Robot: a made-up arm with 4 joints.
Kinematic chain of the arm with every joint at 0, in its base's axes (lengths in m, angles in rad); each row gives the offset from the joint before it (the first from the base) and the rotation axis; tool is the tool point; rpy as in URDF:
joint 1: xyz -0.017 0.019 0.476 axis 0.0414 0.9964 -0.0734
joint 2: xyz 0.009 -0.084 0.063 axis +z
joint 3: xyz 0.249 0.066 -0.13 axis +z
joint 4: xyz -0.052 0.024 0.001 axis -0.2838 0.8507 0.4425
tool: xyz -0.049 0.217 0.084 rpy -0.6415 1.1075 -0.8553
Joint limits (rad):
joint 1: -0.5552..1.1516
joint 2: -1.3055..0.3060
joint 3: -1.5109..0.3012
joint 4: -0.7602..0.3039
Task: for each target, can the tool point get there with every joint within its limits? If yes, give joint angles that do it. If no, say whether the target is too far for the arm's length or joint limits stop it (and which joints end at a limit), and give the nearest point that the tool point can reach.
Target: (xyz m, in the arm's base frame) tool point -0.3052 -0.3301 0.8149
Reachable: no: joint limits stop it (at a limit: joint 1, joint 2, joint 3, joint 4) | nearest point 0.2325 -0.4679 0.6802 | short by 0.571 m
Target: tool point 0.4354 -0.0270 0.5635
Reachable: yes | joints -0.1472 -0.6985 -0.6819 -0.1056
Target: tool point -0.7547 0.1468 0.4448
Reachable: no: too far | nearest point -0.0304 0.2084 0.4805 | short by 0.728 m
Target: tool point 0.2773 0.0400 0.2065
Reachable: yes | joints 0.8308 -0.5965 -0.3730 -0.6052
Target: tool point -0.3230 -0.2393 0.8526
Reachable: no: joint limits stop it (at a limit: joint 1, joint 2, joint 3, joint 4) | nearest point 0.2121 -0.0733 0.6626 | short by 0.592 m
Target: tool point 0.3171 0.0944 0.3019
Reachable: yes | joints 0.5586 -0.4870 -0.3416 -0.3506
